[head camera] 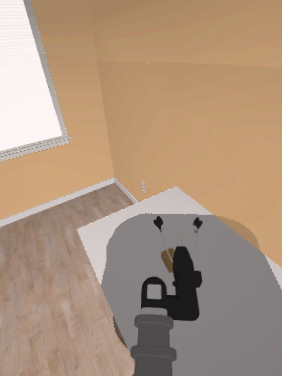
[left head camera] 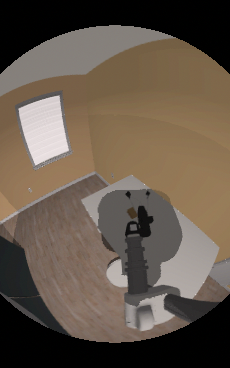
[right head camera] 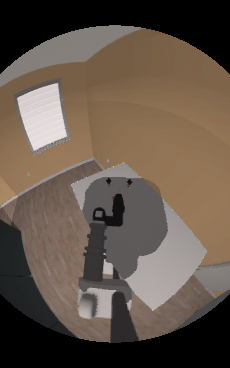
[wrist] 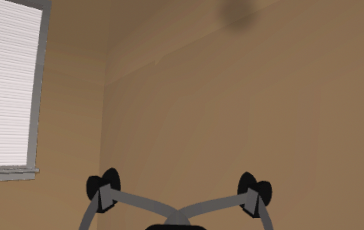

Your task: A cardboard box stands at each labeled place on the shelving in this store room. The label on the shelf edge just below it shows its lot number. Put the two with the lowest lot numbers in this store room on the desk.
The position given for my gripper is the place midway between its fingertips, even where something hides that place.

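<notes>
The white desk (head camera: 124, 248) (left head camera: 178, 253) (right head camera: 154, 251) is there for me to see. I see a window with blinds (left head camera: 41, 120) (right head camera: 40, 110) as well. And my gripper (head camera: 177, 217) (wrist: 179, 185) shows too, in the head camera view and in the wrist view.
</notes>
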